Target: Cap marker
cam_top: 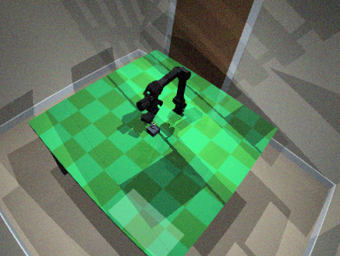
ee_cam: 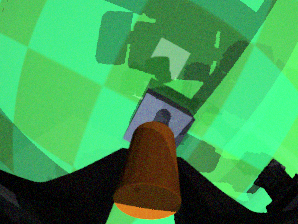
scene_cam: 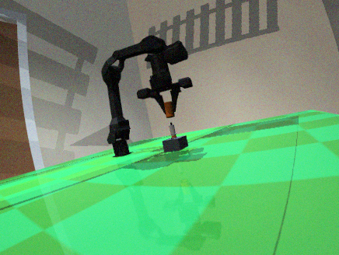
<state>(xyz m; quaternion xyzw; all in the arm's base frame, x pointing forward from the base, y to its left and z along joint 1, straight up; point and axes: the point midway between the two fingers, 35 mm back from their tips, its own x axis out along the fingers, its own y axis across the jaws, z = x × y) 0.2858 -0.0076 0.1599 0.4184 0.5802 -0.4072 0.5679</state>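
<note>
The dark holder block lies 1 cm behind my gripper tip, 1 cm to the left of it and 11 cm below it. The rest, counted from my gripper tip: orange cap: 1 cm above.
</note>
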